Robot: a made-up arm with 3 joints. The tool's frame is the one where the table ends.
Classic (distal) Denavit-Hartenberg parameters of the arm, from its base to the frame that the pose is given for. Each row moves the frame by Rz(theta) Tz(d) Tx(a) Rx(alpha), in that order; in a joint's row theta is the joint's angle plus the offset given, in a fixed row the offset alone. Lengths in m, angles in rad.
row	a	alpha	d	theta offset
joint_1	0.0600	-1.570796	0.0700	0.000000
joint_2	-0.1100	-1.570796	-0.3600	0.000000
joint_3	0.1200	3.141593	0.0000	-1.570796
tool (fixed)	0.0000	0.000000	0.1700	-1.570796
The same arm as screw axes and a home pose.
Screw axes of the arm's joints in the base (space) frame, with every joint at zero. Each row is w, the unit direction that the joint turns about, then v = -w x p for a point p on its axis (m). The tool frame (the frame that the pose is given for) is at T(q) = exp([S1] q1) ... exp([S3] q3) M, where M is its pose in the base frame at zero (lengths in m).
S1 = (0, 0, 1, 0.0000, 0.0000, 0.0000)
S2 = (0, 1, 0, -0.0700, 0.0000, 0.0600)
S3 = (0, 0, -1, 0.3600, -0.0500, 0.0000)
M: xyz -0.0500 -0.2400 0.2400 (m) quaternion w x y z 1 0 0 0

